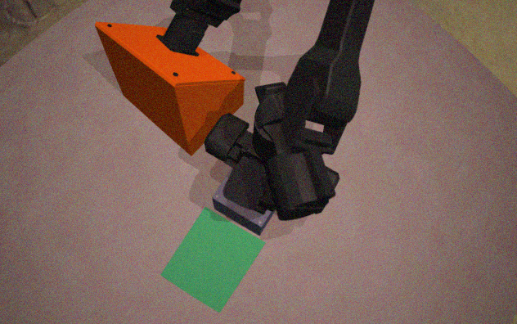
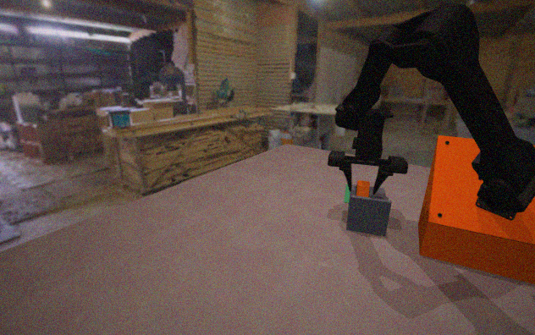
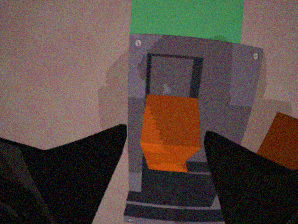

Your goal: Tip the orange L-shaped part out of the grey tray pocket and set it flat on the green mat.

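My gripper tip is 14 cm to the left of the mat, 8 cm above it and 3 cm short of it. Also, from my gripper tip: orange L-shaped part 3 cm to the left, 3 cm below, 3 cm behind.
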